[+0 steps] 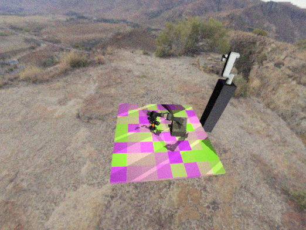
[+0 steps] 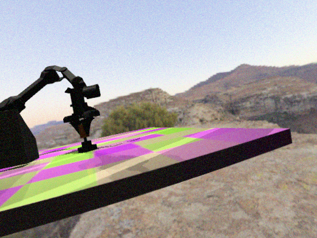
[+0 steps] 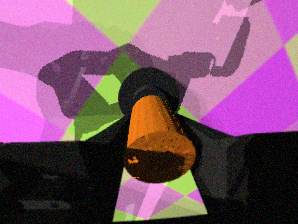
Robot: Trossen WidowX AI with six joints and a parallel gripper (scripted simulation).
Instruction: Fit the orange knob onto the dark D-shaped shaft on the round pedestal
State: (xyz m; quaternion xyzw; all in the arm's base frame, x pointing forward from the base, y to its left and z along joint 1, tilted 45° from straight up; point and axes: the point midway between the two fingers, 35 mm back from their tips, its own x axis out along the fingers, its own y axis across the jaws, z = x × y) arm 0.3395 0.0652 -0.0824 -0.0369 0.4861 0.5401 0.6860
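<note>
The orange knob lies 20 mm above my gripper tip. Round my gripper tip: round dark pedestal (40 mm below).
</note>
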